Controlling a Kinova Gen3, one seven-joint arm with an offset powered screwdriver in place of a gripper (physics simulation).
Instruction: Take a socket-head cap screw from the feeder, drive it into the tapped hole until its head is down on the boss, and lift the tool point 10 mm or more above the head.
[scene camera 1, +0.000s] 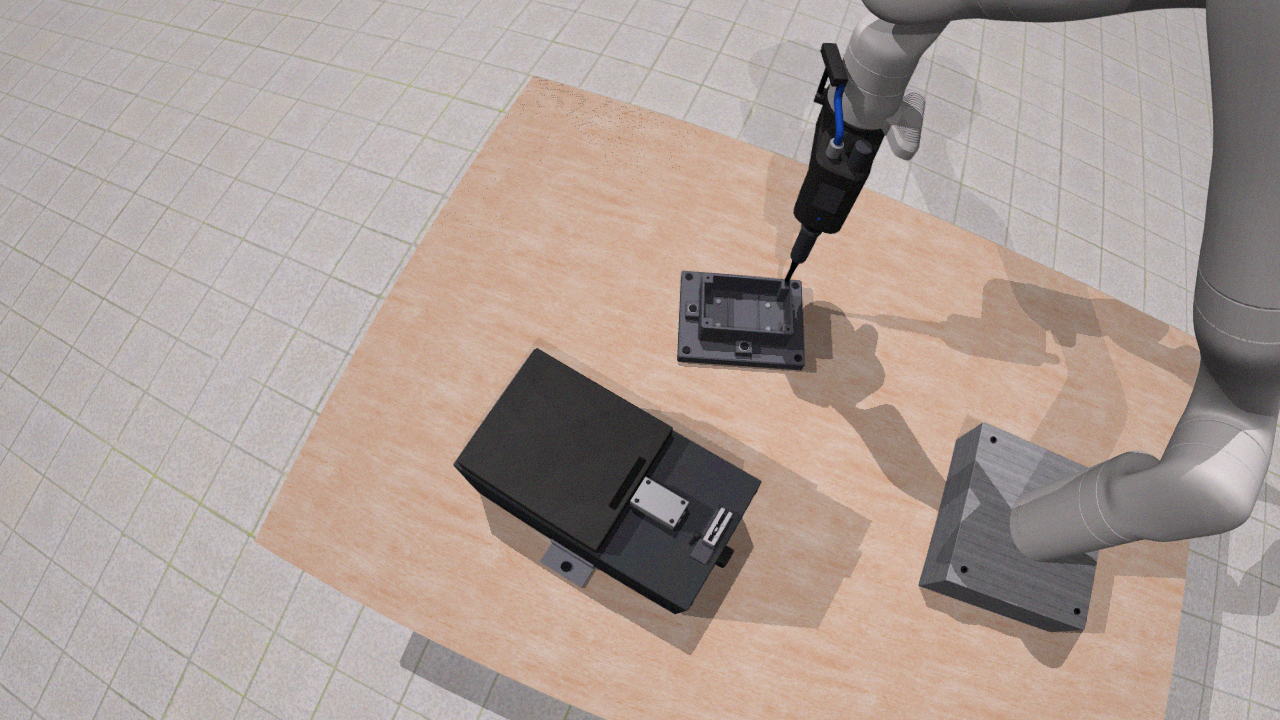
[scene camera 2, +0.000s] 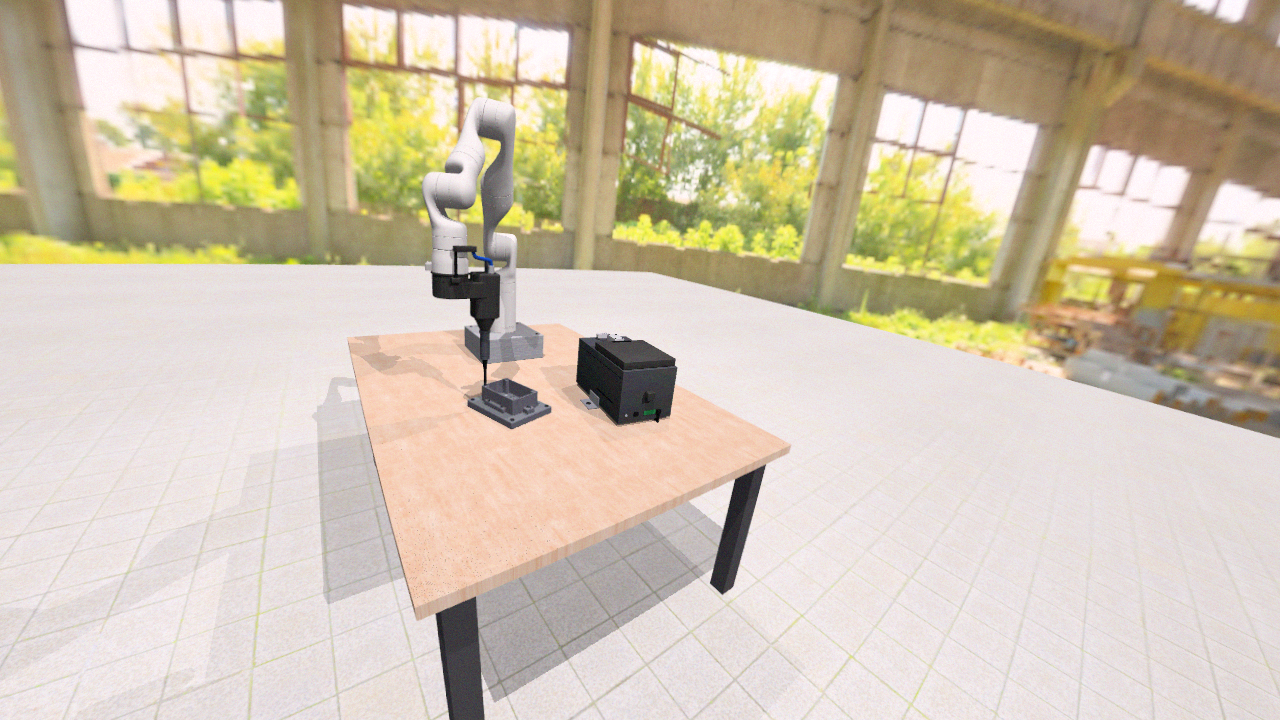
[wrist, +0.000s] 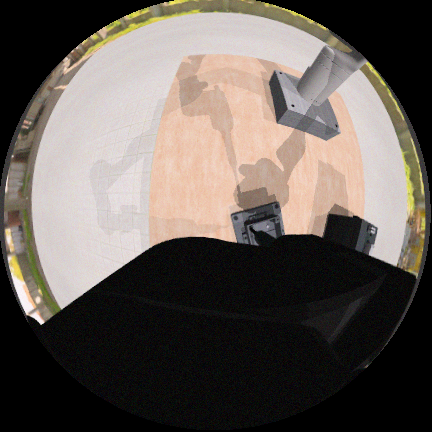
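Note:
The dark grey housing (scene camera 1: 769, 357) (scene camera 2: 498, 413) (wrist: 260, 209) lies on the table, with small bosses and holes at its corners and sides. My screwdriver (scene camera 1: 786, 281) (scene camera 2: 485, 382) (wrist: 252, 229) stands nearly upright, its thin bit ending at the housing's inner corner on the arm-base side, in scene camera 1 at the upper right corner of the wall. Whether the tip touches the boss, and whether a screw is on it or in the hole, is too small to tell. The black screw feeder (scene camera 1: 563, 447) (scene camera 2: 651, 385) (wrist: 342, 232) stands apart from the housing.
The grey base block (scene camera 1: 1011, 501) (scene camera 2: 519, 343) (wrist: 305, 117) carries the arm on the wooden table (scene camera 1: 447, 295) (scene camera 2: 554, 483) (wrist: 200, 150). A bracket (scene camera 1: 567, 564) with a hole sticks out from the feeder's side. The arm's shadows fall between housing and base block.

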